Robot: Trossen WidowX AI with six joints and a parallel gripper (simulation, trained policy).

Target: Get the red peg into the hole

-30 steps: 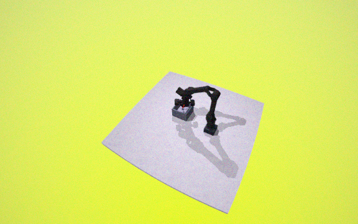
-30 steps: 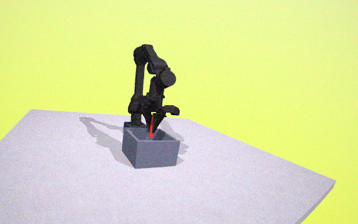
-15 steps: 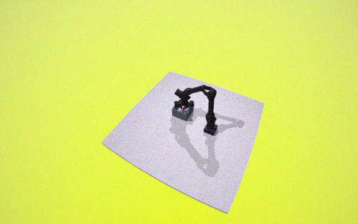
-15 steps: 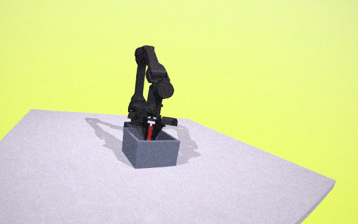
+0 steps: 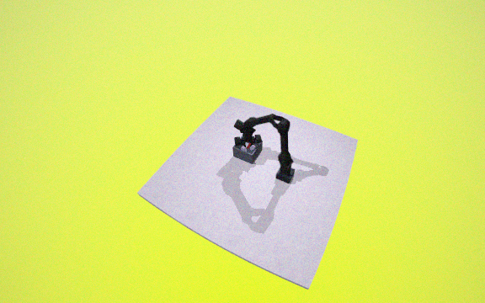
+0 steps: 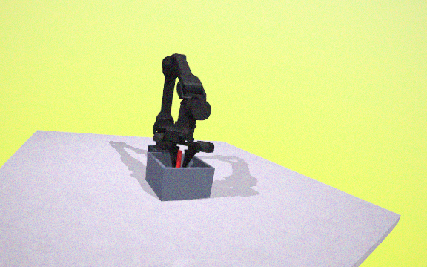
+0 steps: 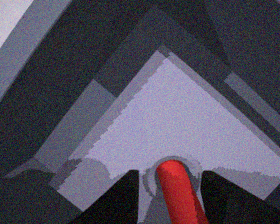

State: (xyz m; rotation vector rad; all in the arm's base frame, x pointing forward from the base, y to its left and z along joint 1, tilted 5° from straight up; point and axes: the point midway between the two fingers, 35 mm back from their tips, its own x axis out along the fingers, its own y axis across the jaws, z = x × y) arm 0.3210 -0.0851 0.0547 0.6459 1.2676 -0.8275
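My gripper tip is 20 mm below the red peg, 10 mm to the right of it and 10 mm past it. The rest, counted from my gripper tip: grey box (40 mm below).
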